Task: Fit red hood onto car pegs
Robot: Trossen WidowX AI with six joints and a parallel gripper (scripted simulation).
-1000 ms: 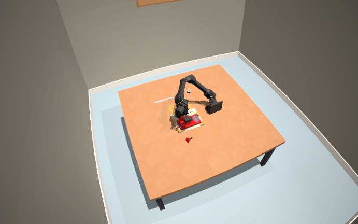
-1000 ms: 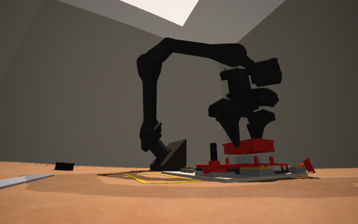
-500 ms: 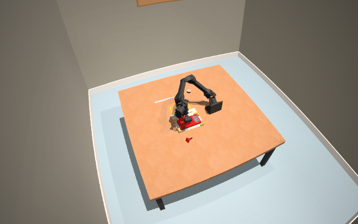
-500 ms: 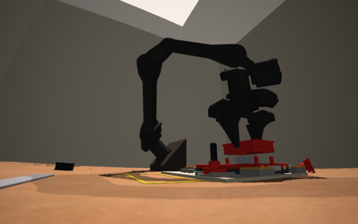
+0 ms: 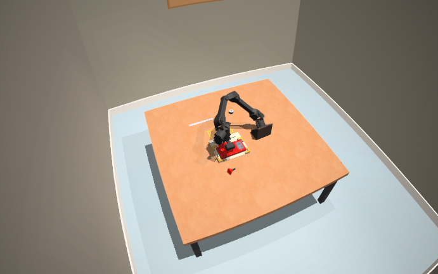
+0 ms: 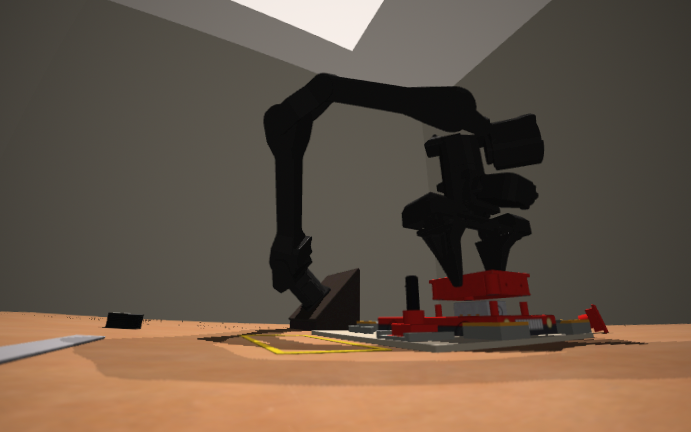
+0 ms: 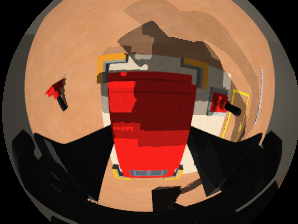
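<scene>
My gripper tip is 3 cm above the grey engine block. The rest, counted from my gripper tip: jig 3 cm behind, 3 cm to the right, 5 cm below; then strip 11 cm ahead, 37 cm to the right, 6 cm below; then red hood right at my gripper tip.
</scene>
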